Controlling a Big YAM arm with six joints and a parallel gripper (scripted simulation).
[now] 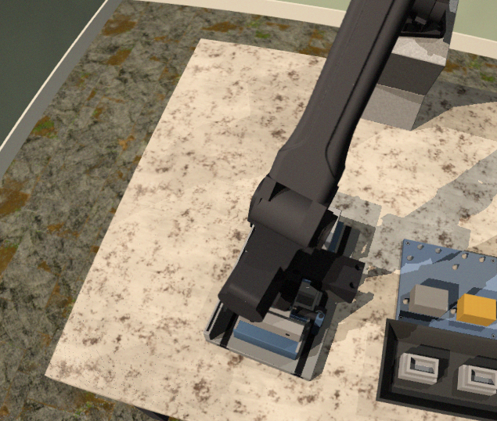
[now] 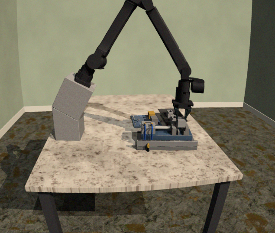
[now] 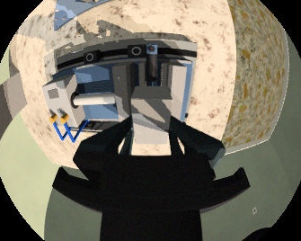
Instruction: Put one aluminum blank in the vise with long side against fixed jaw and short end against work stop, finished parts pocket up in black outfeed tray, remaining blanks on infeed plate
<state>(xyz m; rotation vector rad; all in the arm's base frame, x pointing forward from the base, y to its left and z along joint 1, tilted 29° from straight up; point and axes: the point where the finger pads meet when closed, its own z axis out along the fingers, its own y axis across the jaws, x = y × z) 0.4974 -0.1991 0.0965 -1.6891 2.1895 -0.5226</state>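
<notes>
Right now the fixed jaw is 5 cm below my hand and 3 cm ahead of it. The rest, counted from my hand: hosed end block (16 cm behind, 5 cm to the left, 5 cm below); infeed plate (32 cm to the left, 13 cm below, 8 cm behind); dark rail (10 cm below, 9 cm behind, 6 cm to the right).
</notes>
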